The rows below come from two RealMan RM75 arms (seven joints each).
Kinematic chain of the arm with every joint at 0, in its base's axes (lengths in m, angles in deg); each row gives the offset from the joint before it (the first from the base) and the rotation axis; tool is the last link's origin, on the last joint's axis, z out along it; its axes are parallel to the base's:
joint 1: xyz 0 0 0.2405 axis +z
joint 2: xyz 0 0 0 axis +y
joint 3: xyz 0 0 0.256 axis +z
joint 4: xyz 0 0 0 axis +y
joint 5: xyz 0 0 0.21 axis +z
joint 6: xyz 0 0 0 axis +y
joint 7: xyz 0 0 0.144 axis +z
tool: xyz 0 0 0
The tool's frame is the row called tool.
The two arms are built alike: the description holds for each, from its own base.
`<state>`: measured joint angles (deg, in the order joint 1, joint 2, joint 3, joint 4, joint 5, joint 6, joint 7); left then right.
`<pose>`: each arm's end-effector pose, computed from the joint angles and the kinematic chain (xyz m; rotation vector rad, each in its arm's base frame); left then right.
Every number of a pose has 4 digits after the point. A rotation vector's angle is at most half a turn.
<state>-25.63 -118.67 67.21 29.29 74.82 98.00 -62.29 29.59 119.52 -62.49 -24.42 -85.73 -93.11 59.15</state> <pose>-0.2122 0.2892 -0.0217 -2.6821 -0.2797 -1.3327 0.2201 0.2963 -0.0473 -2.7774 0.2938 1.1318</pose>
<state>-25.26 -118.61 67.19 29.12 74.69 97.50 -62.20 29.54 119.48 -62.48 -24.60 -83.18 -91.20 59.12</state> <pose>-0.2152 0.2890 -0.0218 -2.6726 -0.2949 -1.3223 0.2198 0.3042 -0.0440 -2.7181 0.3094 1.1343</pose>
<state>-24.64 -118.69 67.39 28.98 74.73 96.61 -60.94 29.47 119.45 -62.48 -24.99 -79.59 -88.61 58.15</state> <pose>-0.2193 0.2876 -0.0239 -2.6613 -0.2915 -1.2974 0.2194 0.3150 -0.0387 -2.6336 0.3074 1.1345</pose>
